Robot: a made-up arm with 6 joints. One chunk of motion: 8 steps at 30 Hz.
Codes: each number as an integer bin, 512 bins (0 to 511) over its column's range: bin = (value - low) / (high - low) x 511, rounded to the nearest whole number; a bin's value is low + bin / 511 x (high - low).
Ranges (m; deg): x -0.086..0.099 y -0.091..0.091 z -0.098..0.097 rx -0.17..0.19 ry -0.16..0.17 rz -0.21..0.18
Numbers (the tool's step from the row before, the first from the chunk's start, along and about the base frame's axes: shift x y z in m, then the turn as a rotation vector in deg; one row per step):
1: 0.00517 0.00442 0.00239 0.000 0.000 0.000
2: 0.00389 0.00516 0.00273 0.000 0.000 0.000
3: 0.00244 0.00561 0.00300 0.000 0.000 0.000
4: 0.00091 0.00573 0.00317 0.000 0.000 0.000
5: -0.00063 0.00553 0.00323 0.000 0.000 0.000
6: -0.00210 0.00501 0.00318 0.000 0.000 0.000
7: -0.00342 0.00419 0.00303 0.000 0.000 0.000
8: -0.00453 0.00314 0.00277 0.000 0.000 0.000
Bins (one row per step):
1: 252 268 263 241 248 275
2: 248 270 264 241 248 275
3: 244 271 265 241 248 275
4: 240 272 265 241 248 275
5: 236 271 265 241 248 275
6: 232 270 265 241 248 275
7: 228 267 265 241 248 275
8: 225 264 264 241 248 275

